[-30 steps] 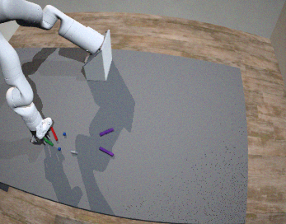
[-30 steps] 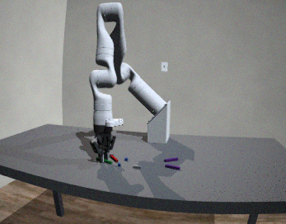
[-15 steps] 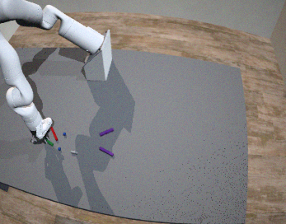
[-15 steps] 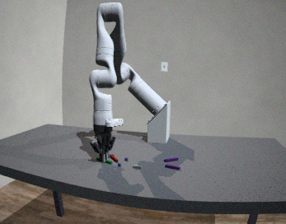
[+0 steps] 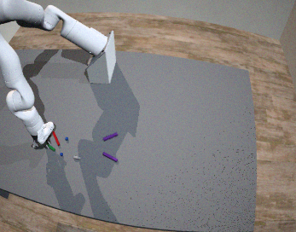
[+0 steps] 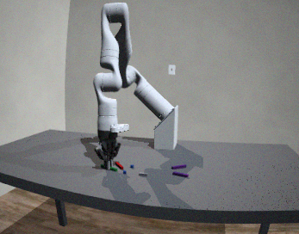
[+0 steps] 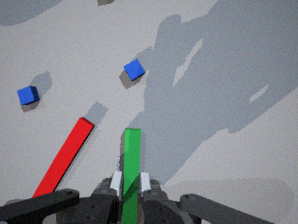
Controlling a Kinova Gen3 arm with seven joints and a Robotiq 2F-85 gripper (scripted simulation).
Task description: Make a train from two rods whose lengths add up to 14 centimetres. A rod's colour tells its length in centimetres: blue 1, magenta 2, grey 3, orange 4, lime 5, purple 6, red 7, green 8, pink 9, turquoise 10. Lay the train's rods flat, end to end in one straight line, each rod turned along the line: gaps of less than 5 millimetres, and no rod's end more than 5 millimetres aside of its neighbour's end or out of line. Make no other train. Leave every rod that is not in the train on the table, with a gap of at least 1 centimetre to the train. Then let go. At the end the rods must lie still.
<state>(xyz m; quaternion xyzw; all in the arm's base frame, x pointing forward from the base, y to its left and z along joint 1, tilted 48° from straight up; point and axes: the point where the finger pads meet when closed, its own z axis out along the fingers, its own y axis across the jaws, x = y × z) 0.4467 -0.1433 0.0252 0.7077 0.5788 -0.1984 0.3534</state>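
The red rod lies 40 mm behind my hand, 20 mm to the left of it and 10 mm below it. The rest, counted from my hand: green rod (10 mm below); then grey rod (150 mm to the left, 10 mm below, 10 mm ahead).
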